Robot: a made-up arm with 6 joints. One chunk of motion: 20 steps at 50 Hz.
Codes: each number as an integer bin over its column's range. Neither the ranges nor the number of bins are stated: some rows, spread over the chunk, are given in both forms.
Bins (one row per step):
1: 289 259 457 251 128 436
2: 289 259 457 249 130 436
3: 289 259 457 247 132 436
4: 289 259 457 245 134 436
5: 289 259 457 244 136 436
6: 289 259 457 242 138 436
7: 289 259 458 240 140 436
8: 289 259 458 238 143 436
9: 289 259 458 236 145 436
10: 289 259 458 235 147 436
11: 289 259 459 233 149 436
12: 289 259 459 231 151 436
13: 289 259 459 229 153 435
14: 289 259 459 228 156 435
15: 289 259 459 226 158 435
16: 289 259 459 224 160 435
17: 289 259 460 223 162 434
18: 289 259 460 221 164 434
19: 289 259 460 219 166 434
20: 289 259 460 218 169 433
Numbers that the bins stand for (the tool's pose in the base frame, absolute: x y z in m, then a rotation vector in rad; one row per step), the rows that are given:
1: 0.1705 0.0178 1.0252 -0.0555 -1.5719 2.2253
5: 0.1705 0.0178 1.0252 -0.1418 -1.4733 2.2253
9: 0.1705 0.0178 1.0303 -0.2404 -1.3623 2.2253
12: 0.1705 0.0178 1.0354 -0.3021 -1.2884 2.2253
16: 0.1705 0.0178 1.0354 -0.3884 -1.1774 2.2130
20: 0.1705 0.0178 1.0405 -0.4623 -1.0664 2.1884
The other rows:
2: 0.1705 0.0178 1.0252 -0.0801 -1.5473 2.2253
3: 0.1705 0.0178 1.0252 -0.1048 -1.5226 2.2253
4: 0.1705 0.0178 1.0252 -0.1295 -1.4979 2.2253
6: 0.1705 0.0178 1.0252 -0.1664 -1.4486 2.2253
7: 0.1705 0.0178 1.0303 -0.1911 -1.4240 2.2253
8: 0.1705 0.0178 1.0303 -0.2158 -1.3870 2.2253
10: 0.1705 0.0178 1.0303 -0.2527 -1.3377 2.2253
11: 0.1705 0.0178 1.0354 -0.2774 -1.3130 2.2253
13: 0.1705 0.0178 1.0354 -0.3267 -1.2637 2.2130
14: 0.1705 0.0178 1.0354 -0.3390 -1.2267 2.2130
15: 0.1705 0.0178 1.0354 -0.3637 -1.2021 2.2130
17: 0.1705 0.0178 1.0405 -0.4007 -1.1527 2.2007
18: 0.1705 0.0178 1.0405 -0.4253 -1.1281 2.2007
19: 0.1705 0.0178 1.0405 -0.4500 -1.1034 2.2007

